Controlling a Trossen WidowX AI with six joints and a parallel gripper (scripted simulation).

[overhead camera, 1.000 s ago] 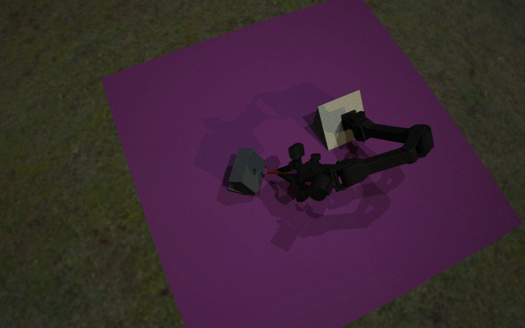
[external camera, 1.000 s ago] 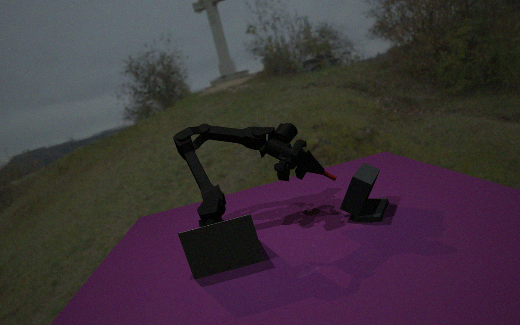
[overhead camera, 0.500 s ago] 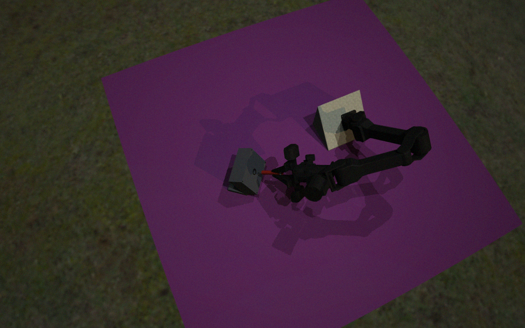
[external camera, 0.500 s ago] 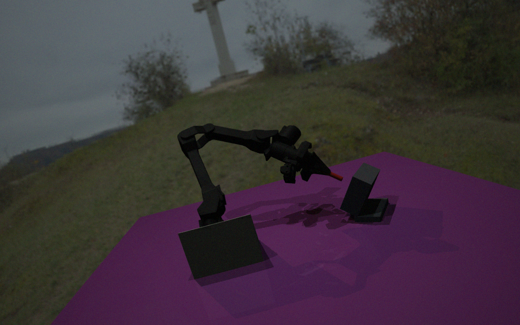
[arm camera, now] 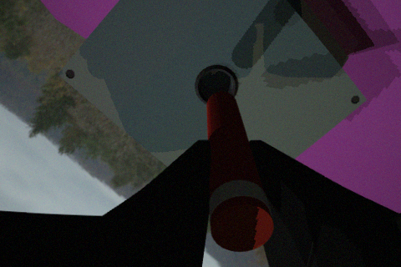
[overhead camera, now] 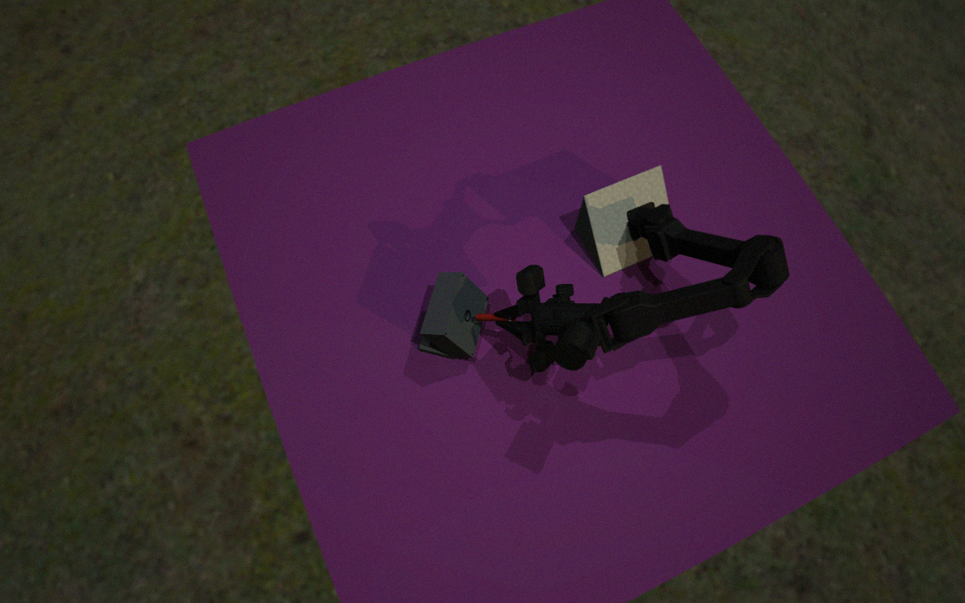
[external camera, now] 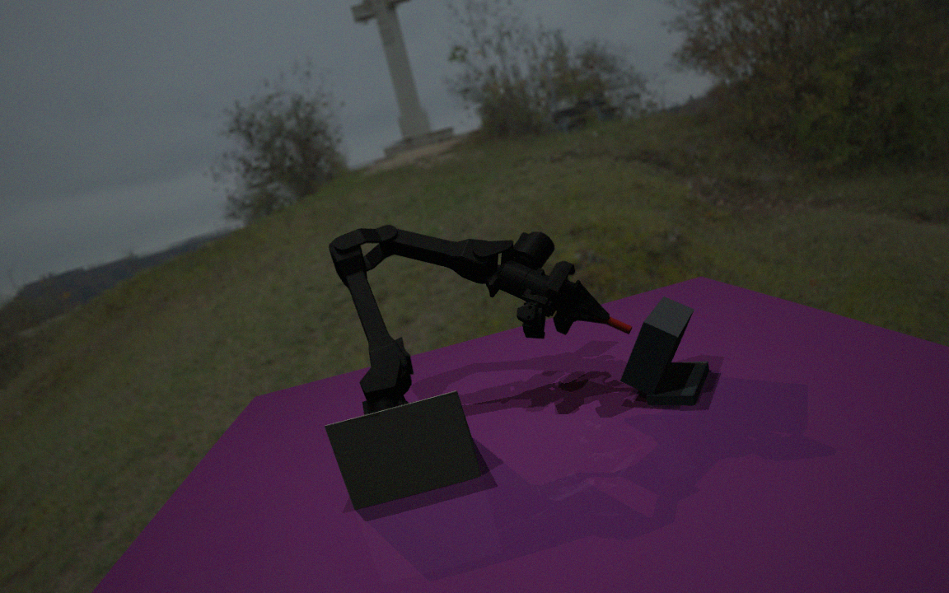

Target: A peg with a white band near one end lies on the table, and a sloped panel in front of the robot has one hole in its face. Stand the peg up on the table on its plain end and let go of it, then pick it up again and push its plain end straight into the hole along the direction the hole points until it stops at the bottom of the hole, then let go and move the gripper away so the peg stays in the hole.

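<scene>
Right now my gripper tip is 60 mm short of the grey sloped panel, 50 mm to the left of it and 50 mm above it. The rest, counted from my gripper tip: red peg 10 mm to the left, 10 mm behind, 10 mm above; then dark foot 120 mm below, 80 mm ahead, 70 mm to the right.
</scene>
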